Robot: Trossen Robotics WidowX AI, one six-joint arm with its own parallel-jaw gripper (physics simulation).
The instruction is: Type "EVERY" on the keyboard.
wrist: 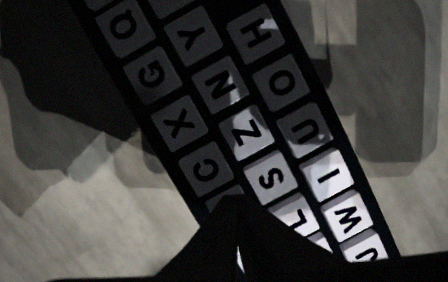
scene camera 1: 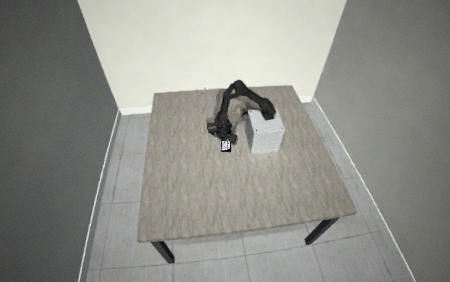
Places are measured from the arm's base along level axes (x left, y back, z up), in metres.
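Pixels of known places: gripper, fingertip midpoint: (wrist: 234, 205) (scene camera 1: 223, 140); arm's base, link origin: (scene camera 1: 268, 116).
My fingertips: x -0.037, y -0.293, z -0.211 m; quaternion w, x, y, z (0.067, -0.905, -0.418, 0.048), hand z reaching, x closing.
Note:
Ahead of a thing's pixels: the offset from my fingertips to its top centre. Level surfaces: height alone.
The black keyboard {dx -0.004, dy +0.019, dz +0.005 m} (scene camera 1: 226, 149) (wrist: 200, 212) lies on the table, partly under the arm in the scene view. In the wrist view it runs diagonally, with pale letter keys. The Y key {dx -0.056, dy +0.032, dz +0.005 m} (wrist: 193, 36) is near the top, in shadow. My gripper (wrist: 234, 205) is shut and empty, with its tips over a mostly hidden key just below the C key {dx -0.018, dy +0.003, dz +0.005 m} (wrist: 205, 170) and left of the L key {dx +0.019, dy +0.013, dz +0.005 m} (wrist: 300, 220). Whether the tips touch that key I cannot tell. The E key does not show in the wrist view. The fingers hide part of the keyboard's lower end.
The arm (scene camera 1: 239, 87) reaches over from a speckled light-grey block (scene camera 1: 267, 140), which stands right of the keyboard on the wooden table {dz -0.012 m} (scene camera 1: 200, 200). A pale wall (scene camera 1: 215, 45) rises behind the table. Shadows of the arm fall across the keyboard's upper part.

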